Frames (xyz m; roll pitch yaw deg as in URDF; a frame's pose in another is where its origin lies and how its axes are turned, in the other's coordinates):
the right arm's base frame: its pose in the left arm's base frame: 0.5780 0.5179 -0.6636 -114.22 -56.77 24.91
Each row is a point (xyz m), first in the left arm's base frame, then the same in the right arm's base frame.
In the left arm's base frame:
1: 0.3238 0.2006 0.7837
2: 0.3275 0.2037 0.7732
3: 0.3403 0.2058 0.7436
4: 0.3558 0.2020 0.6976
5: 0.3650 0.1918 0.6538
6: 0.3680 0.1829 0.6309
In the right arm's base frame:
1: 1.0111 -0.9270 -0.6152
2: 1.0048 -0.9187 -0.6101
3: 0.9869 -0.8930 -0.6023
4: 0.9553 -0.8564 -0.5968
5: 0.9208 -0.8260 -0.5975
6: 0.9011 -0.8115 -0.6012

